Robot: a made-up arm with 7 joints. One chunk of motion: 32 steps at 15 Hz.
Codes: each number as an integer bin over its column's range. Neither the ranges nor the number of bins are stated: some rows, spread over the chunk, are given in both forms.
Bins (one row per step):
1: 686 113 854 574 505 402 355
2: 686 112 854 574 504 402 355
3: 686 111 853 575 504 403 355
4: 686 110 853 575 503 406 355
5: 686 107 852 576 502 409 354
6: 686 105 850 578 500 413 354
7: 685 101 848 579 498 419 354
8: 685 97 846 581 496 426 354
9: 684 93 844 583 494 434 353
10: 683 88 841 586 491 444 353
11: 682 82 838 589 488 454 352
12: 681 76 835 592 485 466 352
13: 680 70 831 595 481 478 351
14: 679 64 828 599 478 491 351
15: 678 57 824 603 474 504 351
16: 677 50 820 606 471 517 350
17: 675 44 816 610 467 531 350
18: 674 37 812 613 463 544 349
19: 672 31 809 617 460 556 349
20: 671 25 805 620 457 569 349
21: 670 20 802 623 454 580 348
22: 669 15 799 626 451 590 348
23: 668 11 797 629 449 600 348
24: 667 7 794 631 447 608 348
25: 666 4 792 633 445 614 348
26: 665 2 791 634 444 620 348
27: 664 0 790 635 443 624 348
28: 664 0 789 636 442 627 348
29: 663 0 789 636 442 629 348
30: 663 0 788 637 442 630 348
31: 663 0 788 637 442 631 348
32: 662 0 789 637 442 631 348
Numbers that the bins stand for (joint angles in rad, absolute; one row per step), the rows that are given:
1: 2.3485 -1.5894 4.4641 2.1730 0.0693 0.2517 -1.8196
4: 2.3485 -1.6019 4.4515 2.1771 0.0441 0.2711 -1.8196
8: 2.3359 -1.6561 4.3633 2.2019 -0.0441 0.3682 -1.8322
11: 2.2981 -1.7185 4.2626 2.2350 -0.1448 0.5041 -1.8574
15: 2.2478 -1.8226 4.0863 2.2929 -0.3211 0.7468 -1.8700
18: 2.1974 -1.9059 3.9352 2.3342 -0.4596 0.9410 -1.8952
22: 2.1344 -1.9975 3.7715 2.3880 -0.6107 1.1644 -1.9078
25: 2.0967 -2.0433 3.6833 2.4169 -0.6863 1.2809 -1.9078
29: 2.0589 -2.0600 3.6456 2.4293 -0.7241 1.3537 -1.9078
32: 2.0463 -2.0600 3.6456 2.4334 -0.7241 1.3634 -1.9078
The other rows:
2: 2.3485 -1.5936 4.4641 2.1730 0.0567 0.2517 -1.8196
3: 2.3485 -1.5978 4.4515 2.1771 0.0567 0.2565 -1.8196
5: 2.3485 -1.6144 4.4389 2.1813 0.0315 0.2856 -1.8322
6: 2.3485 -1.6228 4.4137 2.1895 0.0063 0.3051 -1.8322
7: 2.3359 -1.6394 4.3885 2.1937 -0.0189 0.3342 -1.8322
9: 2.3233 -1.6727 4.3381 2.2102 -0.0693 0.4070 -1.8448
10: 2.3107 -1.6936 4.3004 2.2226 -0.1070 0.4556 -1.8448
12: 2.2856 -1.7435 4.2248 2.2474 -0.1826 0.5624 -1.8574
13: 2.2730 -1.7685 4.1744 2.2598 -0.2330 0.6206 -1.8700
14: 2.2604 -1.7935 4.1367 2.2763 -0.2707 0.6837 -1.8700
16: 2.2352 -1.8518 4.0359 2.3053 -0.3589 0.8100 -1.8826
17: 2.2100 -1.8768 3.9856 2.3218 -0.4093 0.8779 -1.8826
19: 2.1722 -1.9309 3.8974 2.3508 -0.4974 0.9993 -1.8952
20: 2.1596 -1.9559 3.8470 2.3632 -0.5352 1.0624 -1.8952
21: 2.1470 -1.9767 3.8093 2.3756 -0.5730 1.1158 -1.9078
23: 2.1219 -2.0142 3.7463 2.4004 -0.6359 1.2129 -1.9078
24: 2.1093 -2.0309 3.7085 2.4086 -0.6611 1.2518 -1.9078
26: 2.0841 -2.0517 3.6707 2.4210 -0.6989 1.3100 -1.9078
27: 2.0715 -2.0600 3.6581 2.4252 -0.7115 1.3294 -1.9078
28: 2.0715 -2.0600 3.6456 2.4293 -0.7241 1.3440 -1.9078
30: 2.0589 -2.0600 3.6330 2.4334 -0.7241 1.3586 -1.9078
31: 2.0589 -2.0600 3.6330 2.4334 -0.7241 1.3634 -1.9078

